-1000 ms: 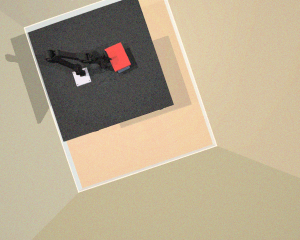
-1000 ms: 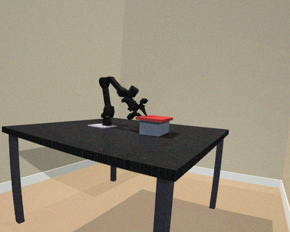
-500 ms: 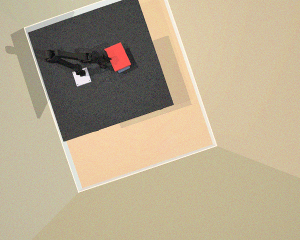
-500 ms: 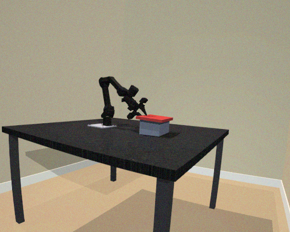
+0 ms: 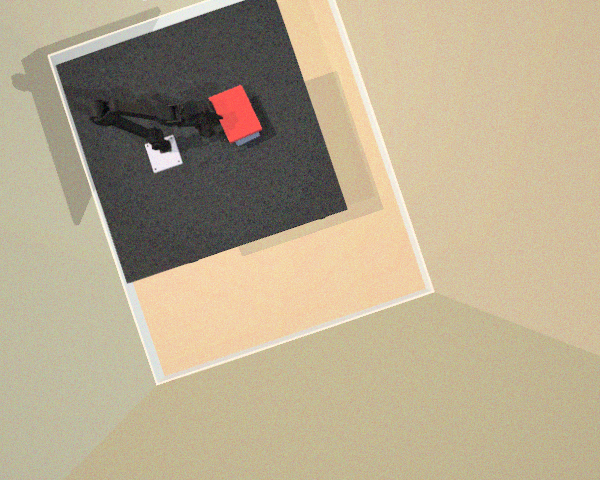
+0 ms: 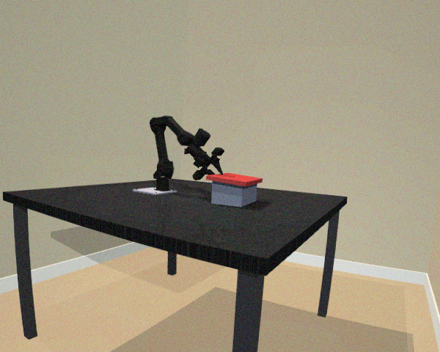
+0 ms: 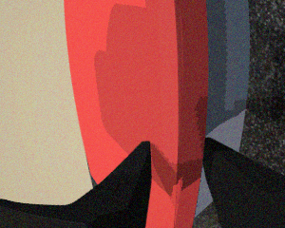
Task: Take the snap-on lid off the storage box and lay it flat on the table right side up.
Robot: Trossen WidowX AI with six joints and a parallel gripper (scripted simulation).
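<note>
The red lid lies 7 cm ahead of my gripper tip and 2 cm to the left of it. The rest, counted from my gripper tip: blue-grey storage box 7 cm ahead, 6 cm below, 2 cm to the left.
</note>
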